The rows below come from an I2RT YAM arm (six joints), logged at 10 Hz.
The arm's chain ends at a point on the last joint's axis. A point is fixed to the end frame.
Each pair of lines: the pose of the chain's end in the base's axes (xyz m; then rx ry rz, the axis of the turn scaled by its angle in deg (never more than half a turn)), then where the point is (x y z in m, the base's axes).
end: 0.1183, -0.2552, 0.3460, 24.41, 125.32, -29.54
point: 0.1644 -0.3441 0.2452
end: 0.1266, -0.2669, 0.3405, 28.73, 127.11, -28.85
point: 0.1659 -0.3534 0.2349
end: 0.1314, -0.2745, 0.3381, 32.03, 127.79, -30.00
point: 0.1647 -0.3617 0.2310
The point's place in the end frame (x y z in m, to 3 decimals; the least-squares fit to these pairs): 0.041 -0.033 0.132
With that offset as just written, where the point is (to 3 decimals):
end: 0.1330, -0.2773, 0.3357, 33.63, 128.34, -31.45
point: 0.162 -0.366 0.228
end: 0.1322, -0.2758, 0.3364, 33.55, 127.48, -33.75
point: 0.160 -0.368 0.232
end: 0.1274, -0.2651, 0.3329, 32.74, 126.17, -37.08
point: 0.154 -0.363 0.233
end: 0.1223, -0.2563, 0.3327, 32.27, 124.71, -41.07
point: 0.147 -0.360 0.238
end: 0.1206, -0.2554, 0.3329, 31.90, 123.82, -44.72
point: 0.143 -0.364 0.243
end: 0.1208, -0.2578, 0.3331, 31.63, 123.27, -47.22
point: 0.141 -0.369 0.247
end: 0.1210, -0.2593, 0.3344, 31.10, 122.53, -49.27
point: 0.140 -0.373 0.251
